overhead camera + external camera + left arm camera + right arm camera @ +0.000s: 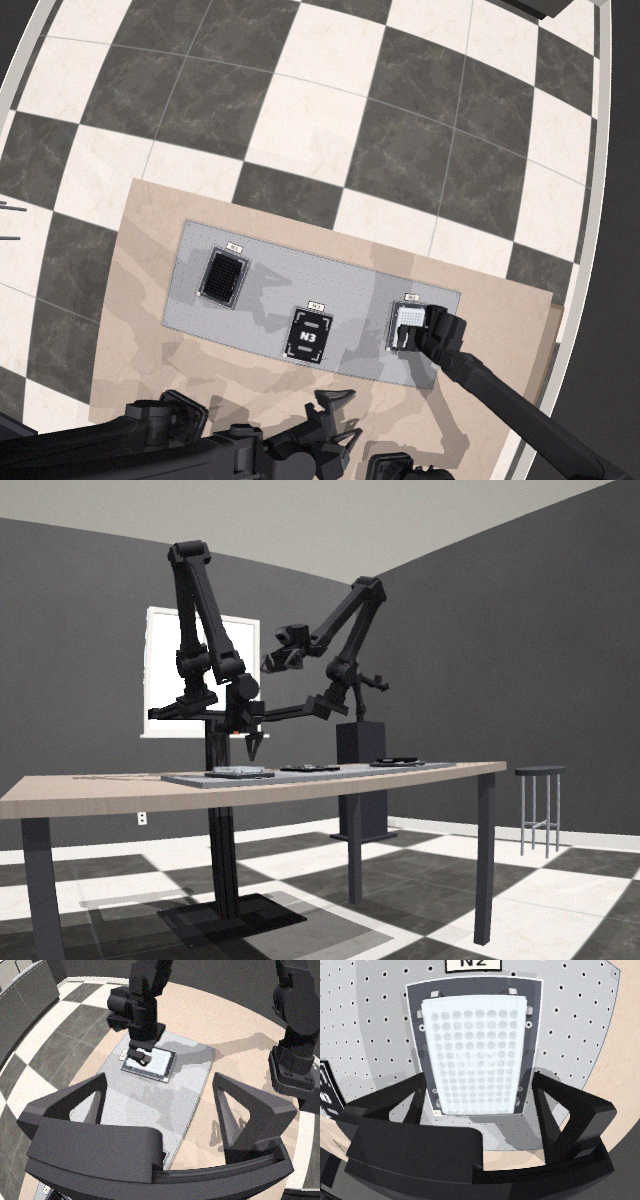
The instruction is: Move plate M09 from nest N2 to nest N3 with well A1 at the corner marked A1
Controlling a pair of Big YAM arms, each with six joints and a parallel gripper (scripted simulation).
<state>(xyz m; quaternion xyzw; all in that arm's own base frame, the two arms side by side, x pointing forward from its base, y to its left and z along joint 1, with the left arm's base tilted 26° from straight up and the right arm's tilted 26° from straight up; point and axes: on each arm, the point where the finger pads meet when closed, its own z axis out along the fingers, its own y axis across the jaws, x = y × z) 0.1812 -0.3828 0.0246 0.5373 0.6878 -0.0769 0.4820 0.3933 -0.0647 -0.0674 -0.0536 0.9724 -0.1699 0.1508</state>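
My right hand is 3 cm above the white plate M09. The rest, counted from my right hand: nest N3 (30 cm to the left, 12 cm behind, 4 cm below); then black plate M06 (60 cm to the left, 3 cm below, 3 cm behind); then nest N2 (4 cm below).
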